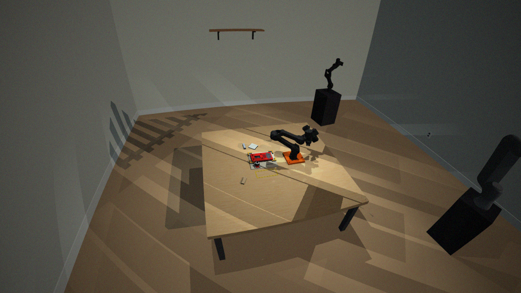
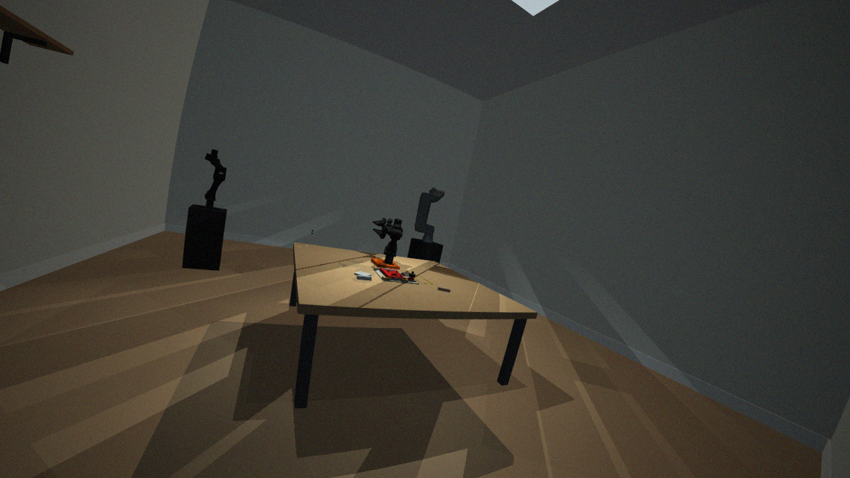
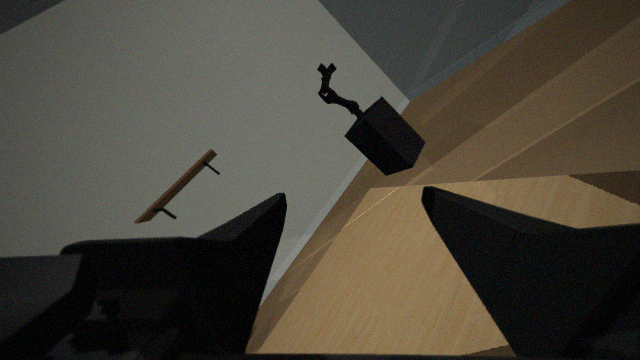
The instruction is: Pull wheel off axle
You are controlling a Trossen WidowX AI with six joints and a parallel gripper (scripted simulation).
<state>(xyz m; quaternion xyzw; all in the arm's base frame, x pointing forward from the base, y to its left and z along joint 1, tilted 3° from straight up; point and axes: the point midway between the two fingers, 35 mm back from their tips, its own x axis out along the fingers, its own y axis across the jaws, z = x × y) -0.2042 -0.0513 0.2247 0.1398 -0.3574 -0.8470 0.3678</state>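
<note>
Right now my gripper tip is 580 mm short of the wheel, 220 mm above it and 40 mm to the right of it.
</note>
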